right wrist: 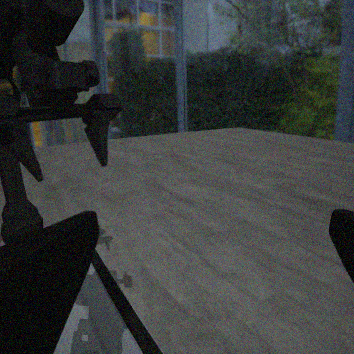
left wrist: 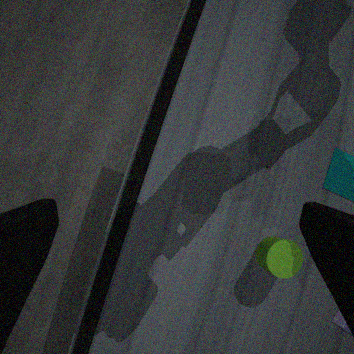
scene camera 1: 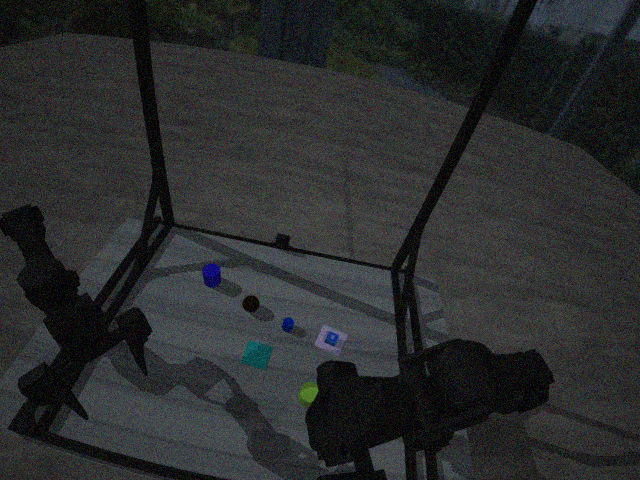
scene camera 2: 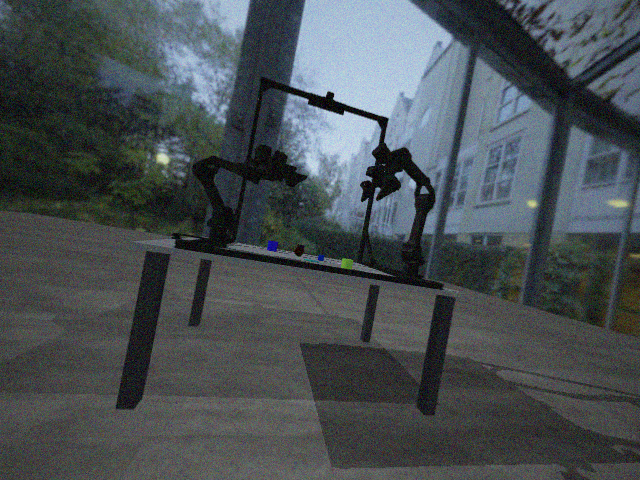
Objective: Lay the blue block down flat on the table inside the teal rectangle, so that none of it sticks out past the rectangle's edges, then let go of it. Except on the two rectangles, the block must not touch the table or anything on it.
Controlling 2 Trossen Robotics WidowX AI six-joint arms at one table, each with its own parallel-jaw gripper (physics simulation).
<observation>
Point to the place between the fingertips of the left gripper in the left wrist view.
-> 181, 212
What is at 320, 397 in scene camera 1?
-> The left gripper.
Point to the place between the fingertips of the right gripper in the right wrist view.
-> At 214, 222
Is the left gripper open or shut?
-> Open.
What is the right gripper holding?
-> Nothing.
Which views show the right gripper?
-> The right wrist view, scene camera 1 and scene camera 2 only.
</observation>
